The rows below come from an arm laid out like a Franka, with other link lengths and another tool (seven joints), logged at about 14 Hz.
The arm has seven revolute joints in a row. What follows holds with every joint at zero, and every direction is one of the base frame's. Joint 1 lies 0.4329 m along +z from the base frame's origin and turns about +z. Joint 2 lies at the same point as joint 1 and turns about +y. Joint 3 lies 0.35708 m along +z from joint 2 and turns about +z. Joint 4 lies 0.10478 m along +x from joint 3 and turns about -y. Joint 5 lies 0.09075 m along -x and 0.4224 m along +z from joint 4 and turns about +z. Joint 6 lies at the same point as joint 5 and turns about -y. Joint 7 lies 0.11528 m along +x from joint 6 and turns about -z. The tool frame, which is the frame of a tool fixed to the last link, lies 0.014 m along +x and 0.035 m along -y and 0.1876 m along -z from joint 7; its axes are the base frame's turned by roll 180, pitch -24.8 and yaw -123.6 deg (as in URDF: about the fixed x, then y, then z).
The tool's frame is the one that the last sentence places.
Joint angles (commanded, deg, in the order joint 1, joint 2, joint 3, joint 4, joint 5, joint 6, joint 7), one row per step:
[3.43 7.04 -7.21 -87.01 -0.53 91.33 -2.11]
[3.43 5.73 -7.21 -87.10 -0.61 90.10 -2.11]
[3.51 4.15 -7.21 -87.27 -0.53 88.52 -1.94]
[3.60 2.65 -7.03 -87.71 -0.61 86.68 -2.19]
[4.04 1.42 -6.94 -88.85 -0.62 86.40 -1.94]
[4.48 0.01 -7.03 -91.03 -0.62 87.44 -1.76]
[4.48 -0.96 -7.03 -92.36 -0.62 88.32 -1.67]
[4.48 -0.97 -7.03 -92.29 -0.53 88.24 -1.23]
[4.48 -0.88 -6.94 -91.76 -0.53 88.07 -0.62]
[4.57 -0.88 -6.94 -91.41 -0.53 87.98 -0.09]
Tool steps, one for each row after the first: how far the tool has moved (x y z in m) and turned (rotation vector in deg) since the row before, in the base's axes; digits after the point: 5 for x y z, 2 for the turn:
[-0.00930 -0.00035 0.01219 0.08 0.01 -0.03]
[-0.01197 0.00107 0.01352 0.28 0.16 -0.13]
[-0.01288 0.00283 0.00927 0.18 0.79 0.49]
[-0.00785 0.00572 0.00261 0.14 0.19 0.27]
[-0.00636 0.00350 -0.00266 0.15 -0.27 0.18]
[-0.00382 -0.00033 -0.00002 0.09 -0.52 -0.08]
[-0.00043 0.00020 0.00057 0.07 -0.01 -0.44]
[0.00056 0.00087 0.00370 -0.06 -0.27 -0.52]
[0.00013 0.00087 0.00315 -0.04 -0.26 -0.44]

